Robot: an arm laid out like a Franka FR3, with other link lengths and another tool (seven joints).
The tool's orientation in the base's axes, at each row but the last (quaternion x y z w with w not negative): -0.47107, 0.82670, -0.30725, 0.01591; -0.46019, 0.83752, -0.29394, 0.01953; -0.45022, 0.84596, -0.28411, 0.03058; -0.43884, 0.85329, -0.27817, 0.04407; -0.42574, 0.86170, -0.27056, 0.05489; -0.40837, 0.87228, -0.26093, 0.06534; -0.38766, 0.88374, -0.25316, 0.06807
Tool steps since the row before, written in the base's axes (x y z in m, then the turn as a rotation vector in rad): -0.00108, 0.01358, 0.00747, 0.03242, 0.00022, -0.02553; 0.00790, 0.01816, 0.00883, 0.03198, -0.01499, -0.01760; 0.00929, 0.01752, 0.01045, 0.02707, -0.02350, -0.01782; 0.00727, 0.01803, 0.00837, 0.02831, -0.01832, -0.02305; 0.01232, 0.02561, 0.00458, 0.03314, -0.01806, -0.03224; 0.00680, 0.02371, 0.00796, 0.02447, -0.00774, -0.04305; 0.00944, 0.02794, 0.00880, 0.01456, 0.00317, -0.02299
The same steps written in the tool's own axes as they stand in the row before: -0.00814, 0.00191, -0.01309, -0.02491, -0.01150, 0.03083; -0.01665, -0.00317, -0.01352, -0.01087, -0.02135, 0.03135; -0.01702, -0.00464, -0.01383, -0.00137, -0.02127, 0.03388; -0.01697, -0.00127, -0.01258, -0.00702, -0.01710, 0.03642; -0.02671, 0.00155, -0.01062, -0.01152, -0.01566, 0.04567; -0.02139, 0.00391, -0.01411, -0.01459, 0.00119, 0.04793; -0.02595, 0.00542, -0.01563, -0.01408, 0.00384, 0.02319
